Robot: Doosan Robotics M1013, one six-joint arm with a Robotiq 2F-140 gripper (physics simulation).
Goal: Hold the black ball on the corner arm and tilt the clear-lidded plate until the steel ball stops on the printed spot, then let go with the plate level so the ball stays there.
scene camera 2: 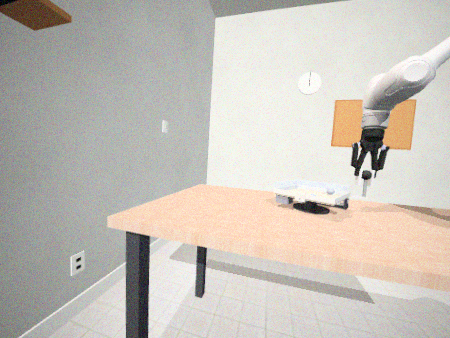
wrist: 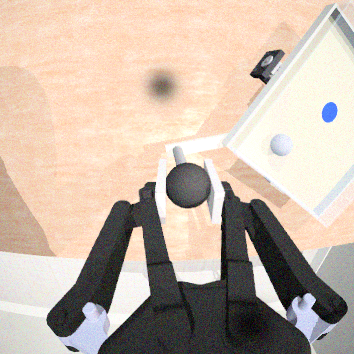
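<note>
My gripper is shut on the black ball, which sits on a thin grey post at the end of the corner arm. The clear-lidded plate stands on a dark round base, to the right of the fingers in the wrist view. The steel ball lies on the cream floor of the plate, off the near corner and away from the walls. The blue printed spot is up and to the right of it, apart from it.
The wooden table carries the plate. A small black fitting is at the plate's side. The dark round base is under the plate. A grey wall stands at the left in the scene view.
</note>
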